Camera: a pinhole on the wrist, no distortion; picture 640 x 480 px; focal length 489.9 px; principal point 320.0 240.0 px. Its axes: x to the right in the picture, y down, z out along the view. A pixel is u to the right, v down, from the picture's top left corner.
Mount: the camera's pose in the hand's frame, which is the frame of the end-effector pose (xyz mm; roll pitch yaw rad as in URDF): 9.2 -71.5 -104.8 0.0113 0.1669 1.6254
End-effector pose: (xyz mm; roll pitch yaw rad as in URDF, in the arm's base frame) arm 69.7 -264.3 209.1 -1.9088 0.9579 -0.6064
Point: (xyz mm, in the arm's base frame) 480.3 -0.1 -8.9
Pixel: outside the picture
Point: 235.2 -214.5 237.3
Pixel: 39 177
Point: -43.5 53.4 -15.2
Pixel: 604 208
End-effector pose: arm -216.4 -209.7 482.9 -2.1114 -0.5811 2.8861
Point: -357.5 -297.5 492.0
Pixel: 343 55
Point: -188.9 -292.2 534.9
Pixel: 140 330
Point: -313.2 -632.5 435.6
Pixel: 108 301
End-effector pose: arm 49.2 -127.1 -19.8 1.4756 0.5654 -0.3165
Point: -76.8 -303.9 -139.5
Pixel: 90 253
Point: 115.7 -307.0 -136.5
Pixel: outside the picture
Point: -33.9 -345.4 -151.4
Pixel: 126 169
